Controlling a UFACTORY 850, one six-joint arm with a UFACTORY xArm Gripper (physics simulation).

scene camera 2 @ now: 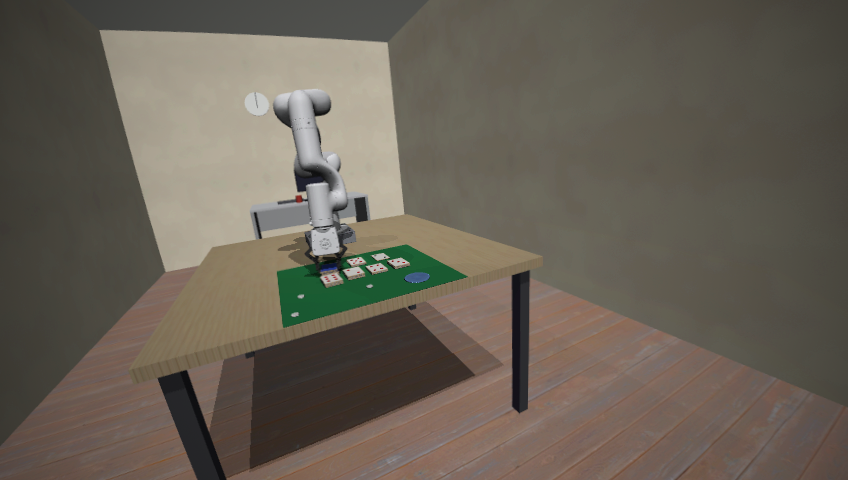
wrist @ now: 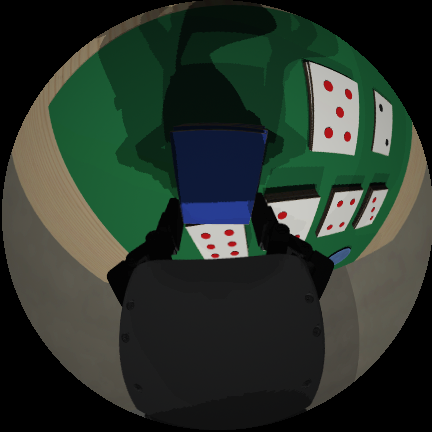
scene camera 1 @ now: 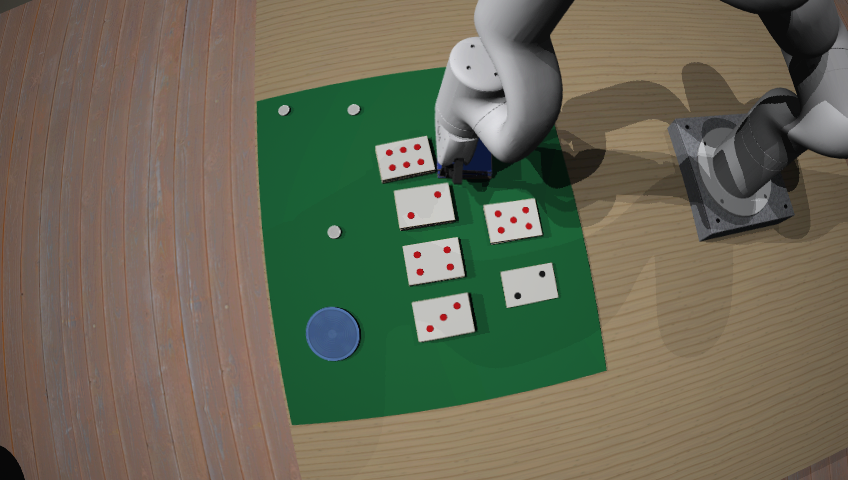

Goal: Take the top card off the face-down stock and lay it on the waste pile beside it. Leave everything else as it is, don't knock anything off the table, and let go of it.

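The face-down stock, with a dark blue top card (scene camera 1: pixel 480 161) (wrist: pixel 217 165), lies at the arm side of the green mat, partly under the arm in the scene camera 1 view. My gripper (scene camera 2: pixel 329 270) (wrist: pixel 216 207) points down over it and is partly closed, its fingers against the two sides of the blue card's near end. It seems shut on the top card, which lies level at the stock; how many cards the fingers touch is hidden. The face-up pile with five red pips (scene camera 1: pixel 512 229) (scene camera 2: pixel 355 261) (wrist: pixel 339 125) lies beside the stock, a gap away.
Face-up piles with six (scene camera 1: pixel 405 157), two (scene camera 1: pixel 424 205), four (scene camera 1: pixel 433 261) and three red pips (scene camera 1: pixel 443 327) stand in a row. A card with two black pips (scene camera 1: pixel 529 285) lies beyond the five. A blue disc (scene camera 1: pixel 332 333) and small white discs (scene camera 1: pixel 333 231) lie farther out.
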